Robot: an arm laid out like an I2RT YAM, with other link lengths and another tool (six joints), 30 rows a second.
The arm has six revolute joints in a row. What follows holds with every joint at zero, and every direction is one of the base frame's. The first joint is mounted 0.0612 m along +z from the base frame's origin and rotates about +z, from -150 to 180 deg. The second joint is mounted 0.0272 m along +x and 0.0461 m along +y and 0.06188 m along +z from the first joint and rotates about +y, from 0 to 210 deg. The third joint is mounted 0.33 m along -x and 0.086 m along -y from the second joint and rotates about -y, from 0 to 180 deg. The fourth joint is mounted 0.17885 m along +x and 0.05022 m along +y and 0.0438 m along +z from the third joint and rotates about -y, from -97 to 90 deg. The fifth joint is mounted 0.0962 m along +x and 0.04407 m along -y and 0.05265 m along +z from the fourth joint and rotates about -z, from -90 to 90 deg. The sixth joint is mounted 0.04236 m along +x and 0.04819 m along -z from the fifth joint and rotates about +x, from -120 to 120 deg. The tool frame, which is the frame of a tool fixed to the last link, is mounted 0.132 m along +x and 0.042 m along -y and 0.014 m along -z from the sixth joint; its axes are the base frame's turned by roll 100.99, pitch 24.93 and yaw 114.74 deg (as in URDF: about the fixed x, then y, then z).
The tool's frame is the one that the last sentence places.
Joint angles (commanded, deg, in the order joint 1, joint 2, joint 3, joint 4, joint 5, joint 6), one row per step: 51.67, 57.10, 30.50, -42.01, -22.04, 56.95; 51.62, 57.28, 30.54, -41.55, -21.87, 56.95; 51.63, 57.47, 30.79, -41.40, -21.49, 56.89; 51.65, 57.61, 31.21, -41.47, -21.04, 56.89; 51.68, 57.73, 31.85, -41.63, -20.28, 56.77; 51.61, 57.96, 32.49, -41.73, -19.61, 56.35; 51.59, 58.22, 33.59, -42.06, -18.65, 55.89; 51.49, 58.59, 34.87, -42.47, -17.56, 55.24; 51.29, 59.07, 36.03, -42.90, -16.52, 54.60; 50.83, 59.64, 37.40, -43.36, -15.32, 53.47; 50.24, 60.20, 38.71, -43.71, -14.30, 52.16; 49.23, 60.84, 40.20, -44.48, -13.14, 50.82; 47.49, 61.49, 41.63, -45.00, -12.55, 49.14; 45.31, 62.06, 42.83, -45.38, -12.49, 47.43; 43.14, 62.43, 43.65, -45.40, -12.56, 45.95; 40.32, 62.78, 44.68, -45.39, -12.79, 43.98
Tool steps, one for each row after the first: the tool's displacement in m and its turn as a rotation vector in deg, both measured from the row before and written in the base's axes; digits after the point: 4 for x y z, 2 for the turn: 0.0019, 0.0014, 0.0003, 0.15, -0.32, -0.11; 0.0022, 0.0009, 0.0007, -0.05, -0.44, -0.08; 0.0022, 0.0008, 0.0012, -0.09, -0.46, -0.15; 0.0035, 0.0008, 0.0018, -0.15, -0.83, -0.15; 0.0038, 0.0010, 0.0018, -0.12, -0.89, 0.04; 0.0053, 0.0016, 0.0033, -0.14, -1.24, 0.00; 0.0062, 0.0016, 0.0038, -0.23, -1.41, 0.03; 0.0058, 0.0009, 0.0032, -0.41, -1.21, -0.06; 0.0075, 0.0009, 0.0039, -0.46, -1.61, 0.04; 0.0076, 0.0009, 0.0040, -0.36, -1.59, 0.14; 0.0080, -0.0009, 0.0041, -0.73, -1.48, -0.32; 0.0086, -0.0008, 0.0044, -0.34, -1.34, -0.50; 0.0077, -0.0014, 0.0039, -0.08, -0.98, -0.70; 0.0071, -0.0017, 0.0031, 0.12, -0.93, -0.84; 0.0090, -0.0025, 0.0043, 0.27, -1.26, -0.99
